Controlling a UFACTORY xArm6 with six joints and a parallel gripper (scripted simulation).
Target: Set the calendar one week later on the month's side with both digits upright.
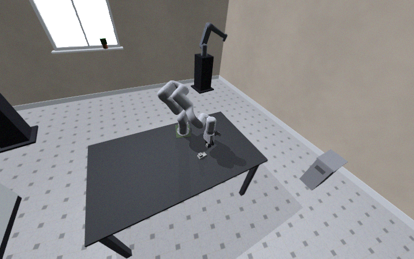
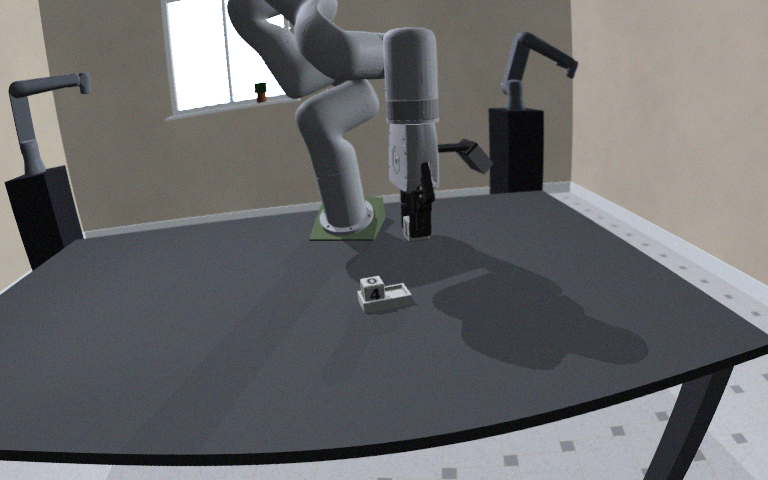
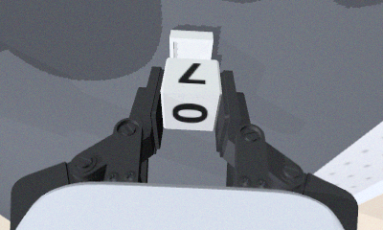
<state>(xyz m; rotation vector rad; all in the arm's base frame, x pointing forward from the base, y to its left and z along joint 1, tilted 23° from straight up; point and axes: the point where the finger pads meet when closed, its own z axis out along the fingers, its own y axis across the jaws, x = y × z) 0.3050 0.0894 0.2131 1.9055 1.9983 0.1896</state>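
Now: hand 6 cm to the left of the white calendar tray and 12 cm above it.
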